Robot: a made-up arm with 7 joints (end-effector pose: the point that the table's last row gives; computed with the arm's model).
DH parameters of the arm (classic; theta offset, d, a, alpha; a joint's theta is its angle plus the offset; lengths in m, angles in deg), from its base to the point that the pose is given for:
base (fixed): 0 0.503 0.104 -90
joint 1: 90 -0.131 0.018 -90
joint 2: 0 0.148 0.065 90
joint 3: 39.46 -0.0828 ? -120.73
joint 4: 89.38 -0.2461 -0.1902 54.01
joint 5: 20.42 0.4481 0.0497 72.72
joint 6: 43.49 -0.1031 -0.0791 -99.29
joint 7: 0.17 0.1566 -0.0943 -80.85
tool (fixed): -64.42 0.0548 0 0
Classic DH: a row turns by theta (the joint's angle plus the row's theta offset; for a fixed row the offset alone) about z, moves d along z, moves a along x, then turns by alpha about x.
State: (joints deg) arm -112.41 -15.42 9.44 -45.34 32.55 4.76 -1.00
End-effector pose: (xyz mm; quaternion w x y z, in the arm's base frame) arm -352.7 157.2 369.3 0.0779 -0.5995 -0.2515 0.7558
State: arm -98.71 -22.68 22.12 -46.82 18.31 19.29 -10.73
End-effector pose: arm -363.9 34.0 640.0 0.0866 -0.3581 -0.4189 0.8299
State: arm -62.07 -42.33 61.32 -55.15 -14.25 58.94 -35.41
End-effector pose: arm 269.1 -33.2 879.3 0.5112 0.3678 -0.3426 0.6972
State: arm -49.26 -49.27 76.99 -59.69 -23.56 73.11 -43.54
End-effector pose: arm 419.0 50.5 706.8 0.6314 0.5110 -0.0777 0.5780
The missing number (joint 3, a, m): -0.3663
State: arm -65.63 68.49 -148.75 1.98 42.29 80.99 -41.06
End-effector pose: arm 274.6 -276.8 66.9 0.5640 0.5539 0.4323 0.4338
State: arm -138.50 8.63 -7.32 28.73 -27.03 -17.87 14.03
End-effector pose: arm 369.3 -136.5 234.4 0.0441 -0.8625 0.4189 0.2806
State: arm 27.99 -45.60 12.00 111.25 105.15 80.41 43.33
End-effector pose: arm 137.0 -186.4 215.0 0.6604 -0.6502 0.0147 0.3752
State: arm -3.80 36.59 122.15 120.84 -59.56 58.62 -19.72
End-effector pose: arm -7.9 -510.8 319.8 0.0442 -0.7124 -0.1152 -0.6909
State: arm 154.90 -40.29 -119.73 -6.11 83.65 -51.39 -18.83
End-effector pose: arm 168.3 317.8 553.3 0.0401 -0.4538 -0.5831 -0.6727
